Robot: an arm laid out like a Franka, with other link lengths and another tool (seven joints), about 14 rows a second.
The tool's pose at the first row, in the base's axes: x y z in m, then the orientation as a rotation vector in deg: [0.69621 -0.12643 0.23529 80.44 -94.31 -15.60]
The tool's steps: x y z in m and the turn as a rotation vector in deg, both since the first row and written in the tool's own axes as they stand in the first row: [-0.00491 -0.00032 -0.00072 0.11 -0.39 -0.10]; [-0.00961 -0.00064 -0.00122 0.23 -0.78 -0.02]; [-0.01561 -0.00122 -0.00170 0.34 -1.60 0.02]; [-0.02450 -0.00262 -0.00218 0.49 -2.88 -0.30]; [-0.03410 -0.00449 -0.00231 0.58 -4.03 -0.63]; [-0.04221 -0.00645 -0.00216 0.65 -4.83 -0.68]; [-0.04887 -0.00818 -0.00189 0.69 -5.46 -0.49]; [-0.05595 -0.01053 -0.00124 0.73 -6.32 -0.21]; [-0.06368 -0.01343 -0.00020 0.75 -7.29 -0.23]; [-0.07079 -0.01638 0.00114 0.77 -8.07 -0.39]
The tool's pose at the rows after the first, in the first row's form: [0.69657 -0.12200 0.23305 80.64 -94.60 -15.86]; [0.69678 -0.11784 0.23079 80.69 -95.01 -16.01]; [0.69705 -0.11265 0.22771 80.79 -95.74 -16.51]; [0.69763 -0.10522 0.22265 81.26 -96.62 -17.54]; [0.69820 -0.09745 0.21673 81.69 -97.37 -18.53]; [0.69874 -0.09111 0.21133 81.83 -98.01 -19.10]; [0.69916 -0.08600 0.20673 81.73 -98.66 -19.44]; [0.69967 -0.08087 0.20130 81.56 -99.56 -19.90]; [0.70020 -0.07551 0.19496 81.64 -100.33 -20.64]; [0.70059 -0.07081 0.18873 81.83 -100.86 -21.31]
